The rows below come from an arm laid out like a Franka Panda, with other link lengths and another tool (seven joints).
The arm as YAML. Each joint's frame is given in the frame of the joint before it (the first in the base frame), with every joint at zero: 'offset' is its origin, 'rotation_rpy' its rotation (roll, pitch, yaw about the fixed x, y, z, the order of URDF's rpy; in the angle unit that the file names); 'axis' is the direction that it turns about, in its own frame. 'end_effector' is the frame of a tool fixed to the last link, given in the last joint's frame.
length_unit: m
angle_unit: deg
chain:
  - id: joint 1
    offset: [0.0, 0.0, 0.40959]
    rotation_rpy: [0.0, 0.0, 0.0]
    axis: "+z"
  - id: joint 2
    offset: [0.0, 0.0, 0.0]
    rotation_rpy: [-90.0, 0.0, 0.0]
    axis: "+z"
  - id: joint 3
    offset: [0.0, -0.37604, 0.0]
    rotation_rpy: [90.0, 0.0, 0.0]
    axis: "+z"
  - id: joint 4
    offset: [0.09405, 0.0, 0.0]
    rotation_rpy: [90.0, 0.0, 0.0]
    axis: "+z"
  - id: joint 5
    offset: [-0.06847, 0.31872, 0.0]
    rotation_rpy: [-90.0, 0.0, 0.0]
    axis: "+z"
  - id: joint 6
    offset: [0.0, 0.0, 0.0]
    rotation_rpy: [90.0, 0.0, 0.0]
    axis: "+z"
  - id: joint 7
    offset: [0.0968, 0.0, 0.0]
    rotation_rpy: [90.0, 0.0, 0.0]
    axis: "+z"
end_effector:
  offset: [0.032, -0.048, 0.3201]
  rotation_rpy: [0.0, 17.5, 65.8]
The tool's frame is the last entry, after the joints.
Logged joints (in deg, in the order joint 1, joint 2, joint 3, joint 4, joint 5, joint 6, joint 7), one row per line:
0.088, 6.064, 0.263, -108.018, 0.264, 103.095, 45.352
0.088, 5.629, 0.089, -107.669, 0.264, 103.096, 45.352
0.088, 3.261, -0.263, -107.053, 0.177, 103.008, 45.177
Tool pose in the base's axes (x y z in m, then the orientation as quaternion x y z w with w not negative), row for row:
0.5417, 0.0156, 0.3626, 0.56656, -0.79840, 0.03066, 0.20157
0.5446, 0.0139, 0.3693, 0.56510, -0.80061, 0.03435, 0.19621
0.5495, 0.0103, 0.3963, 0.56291, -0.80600, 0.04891, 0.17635
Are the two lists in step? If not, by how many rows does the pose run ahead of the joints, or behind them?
They are in step.
